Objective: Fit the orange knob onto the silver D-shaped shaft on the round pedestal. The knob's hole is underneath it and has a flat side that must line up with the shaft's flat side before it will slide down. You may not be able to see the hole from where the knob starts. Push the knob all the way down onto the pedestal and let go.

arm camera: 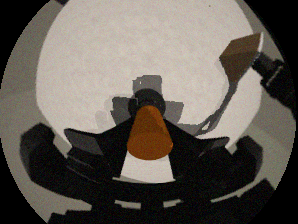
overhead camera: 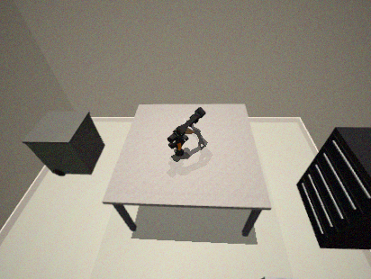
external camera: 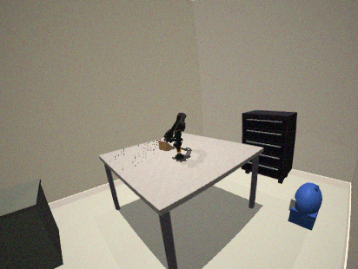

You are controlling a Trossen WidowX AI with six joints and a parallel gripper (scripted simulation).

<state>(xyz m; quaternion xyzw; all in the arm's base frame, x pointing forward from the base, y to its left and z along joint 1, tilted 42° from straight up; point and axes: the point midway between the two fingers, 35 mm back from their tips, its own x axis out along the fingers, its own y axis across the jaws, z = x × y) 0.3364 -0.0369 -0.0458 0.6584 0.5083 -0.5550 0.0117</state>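
Now: the dark round pedestal 4 cm below my gripper tip. The rest, counted from my gripper tip: orange knob 3 cm above.
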